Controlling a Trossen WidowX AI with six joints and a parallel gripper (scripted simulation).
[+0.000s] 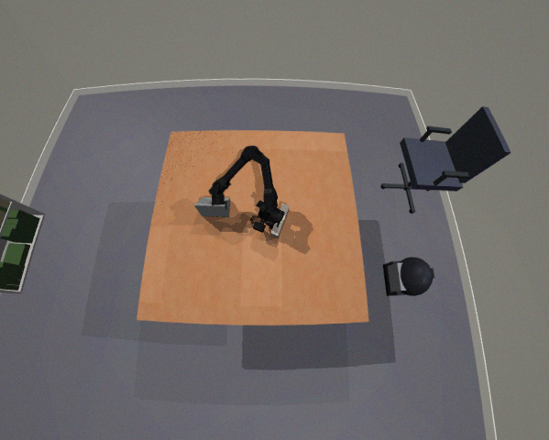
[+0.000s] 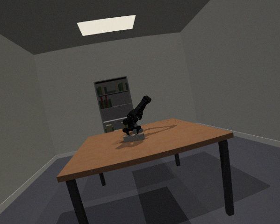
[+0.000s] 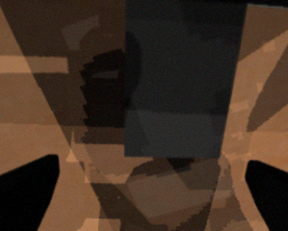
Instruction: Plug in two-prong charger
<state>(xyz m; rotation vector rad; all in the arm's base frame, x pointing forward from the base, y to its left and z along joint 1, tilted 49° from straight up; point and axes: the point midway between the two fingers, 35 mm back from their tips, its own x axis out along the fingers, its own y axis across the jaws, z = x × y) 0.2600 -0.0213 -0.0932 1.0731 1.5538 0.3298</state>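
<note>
Now: the two-prong charger 6 cm ahead of my gripper tip, 3 cm to the right of it and 1 cm above it.
</note>
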